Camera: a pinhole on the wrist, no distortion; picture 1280 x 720 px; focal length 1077.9 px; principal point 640.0 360.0 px. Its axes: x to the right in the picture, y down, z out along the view. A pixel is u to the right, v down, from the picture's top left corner.
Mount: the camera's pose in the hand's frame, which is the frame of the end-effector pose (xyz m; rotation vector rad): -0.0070 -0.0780 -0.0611 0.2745 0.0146 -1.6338
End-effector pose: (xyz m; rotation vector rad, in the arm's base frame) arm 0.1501 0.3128 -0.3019 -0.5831 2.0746 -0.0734
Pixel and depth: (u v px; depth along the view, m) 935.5 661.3 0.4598
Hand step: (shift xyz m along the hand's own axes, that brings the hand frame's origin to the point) 0.0349 -0.2929 0.3815
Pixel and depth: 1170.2 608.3 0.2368
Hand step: 0.0002 -0.2383 0.1554
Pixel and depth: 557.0 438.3 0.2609
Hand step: -0.0312 -0.1054 0.1987
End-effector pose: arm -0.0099 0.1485 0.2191 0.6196 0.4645 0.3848
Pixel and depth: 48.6 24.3 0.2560
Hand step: -0.1208 0.0219 0.2010
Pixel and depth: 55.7 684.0 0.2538
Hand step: 0.0330 0.0061 0.2226
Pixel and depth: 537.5 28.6 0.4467
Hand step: -0.2151 -0.1025 0.3588
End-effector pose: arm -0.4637 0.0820 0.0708 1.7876 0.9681 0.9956
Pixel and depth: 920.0 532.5 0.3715
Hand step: -0.0166 -0.2426 0.2906
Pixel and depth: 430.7 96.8 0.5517
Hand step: -0.2266 -0.0576 0.4731
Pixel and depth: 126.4 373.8 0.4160
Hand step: -0.0608 0.0434 0.3802
